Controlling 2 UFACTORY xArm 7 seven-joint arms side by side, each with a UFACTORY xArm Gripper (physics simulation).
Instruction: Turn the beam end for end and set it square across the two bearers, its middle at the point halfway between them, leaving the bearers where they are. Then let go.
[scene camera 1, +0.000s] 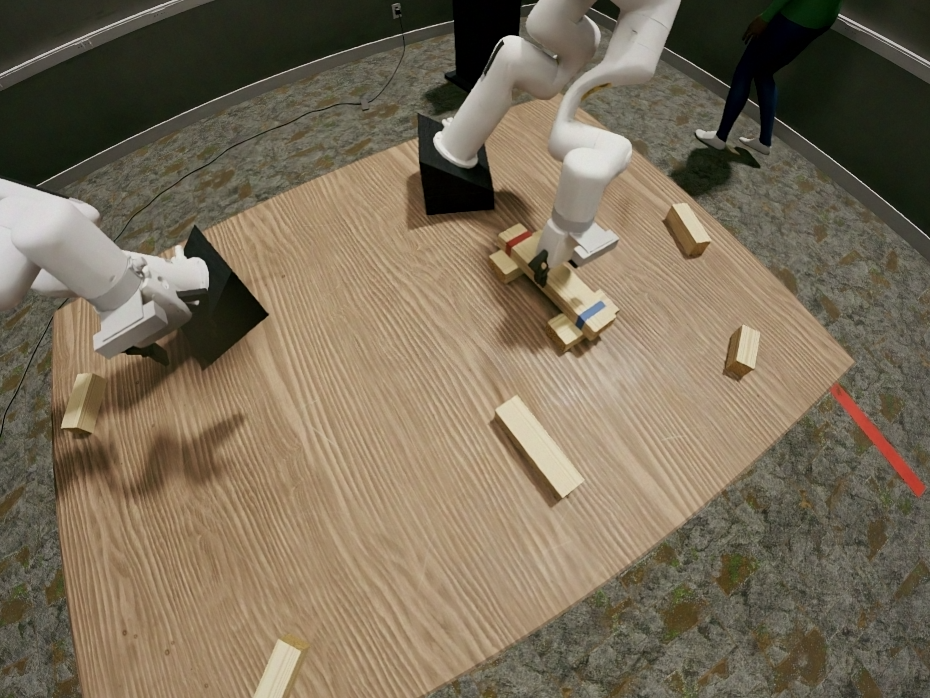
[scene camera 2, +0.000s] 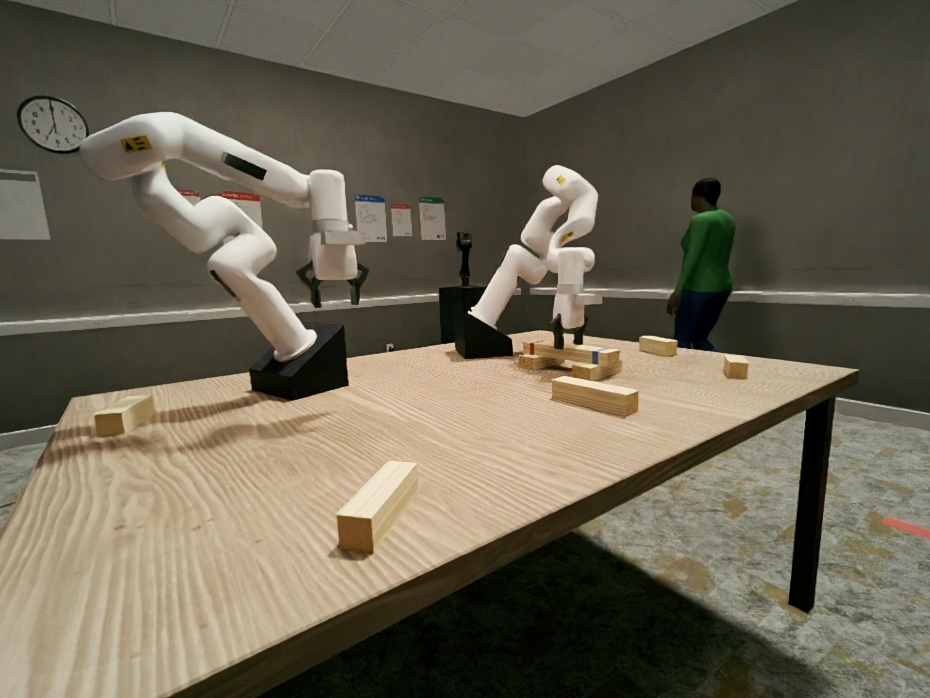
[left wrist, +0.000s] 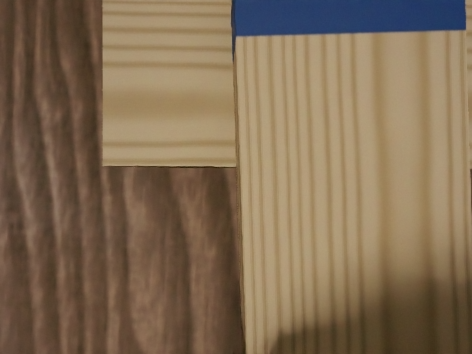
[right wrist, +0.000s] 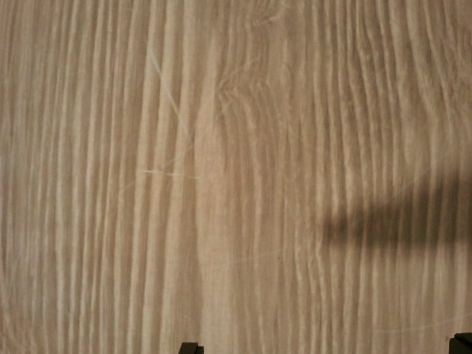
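Pixels of known places: left gripper, fingertip midpoint: (scene camera 1: 555, 273) (scene camera 2: 568, 347); right gripper, fingertip midpoint: (scene camera 1: 189, 345) (scene camera 2: 336, 306); left arm's base at its link origin: (scene camera 1: 455, 150); right arm's base at its link origin: (scene camera 1: 193, 286) (scene camera 2: 296, 346).
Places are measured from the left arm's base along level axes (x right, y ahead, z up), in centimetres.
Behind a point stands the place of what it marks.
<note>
The wooden beam (scene camera 1: 564, 285) {x -3.7, y 45.9, z -4.3 cm} (scene camera 2: 542, 350) {x 0.7, y 35.5, z -6.1 cm} (left wrist: 350, 175) {x -5.0, y 48.9, z -4.3 cm} lies flat across both bearers, its red-banded end at the upper left and its blue-banded end at the lower right in scene camera 1. One bearer (scene camera 1: 506, 266) {x 3.2, y 33.7, z -8.1 cm} (scene camera 2: 537, 362) {x 2.6, y 35.4, z -9.8 cm} is under the red end. The other bearer (scene camera 1: 564, 332) {x 0.6, y 53.9, z -8.1 cm} (scene camera 2: 597, 370) {x -1.5, y 56.0, z -9.3 cm} (left wrist: 167, 100) {x -10.7, y 50.7, z -8.1 cm} is under the blue end and looks about square to the beam. My left gripper (scene camera 1: 557, 271) {x -4.1, y 42.1, z -4.8 cm} (scene camera 2: 568, 344) {x -4.1, y 42.1, z -4.8 cm} is open, its fingers astride the beam near its middle; the far finger is mostly hidden. My right gripper (scene camera 1: 183, 330) {x 64.3, y 37.3, z 12.2 cm} (scene camera 2: 335, 303) {x 64.3, y 37.3, z 12.2 cm} (right wrist: 326, 346) {x 64.3, y 37.3, z 12.2 cm} is open and empty, high above the table.
A long loose block (scene camera 1: 537, 447) {x 17.4, y 72.0, z -7.2 cm} (scene camera 2: 594, 395) {x 19.0, y 74.2, z -8.8 cm} lies in front of the bearers. Two short blocks (scene camera 1: 687, 229) {x -44.4, y 43.0, z -7.2 cm} (scene camera 1: 742, 351) {x -32.7, y 75.4, z -7.5 cm} lie to the right. Another block (scene camera 1: 84, 404) {x 106.0, y 22.6, z -7.5 cm} (scene camera 2: 123, 415) {x 107.7, y 27.3, z -8.1 cm} is at the far left, and one (scene camera 1: 281, 668) {x 72.2, y 87.9, z -7.5 cm} (scene camera 2: 377, 503) {x 76.9, y 94.3, z -7.5 cm} near the front edge.
</note>
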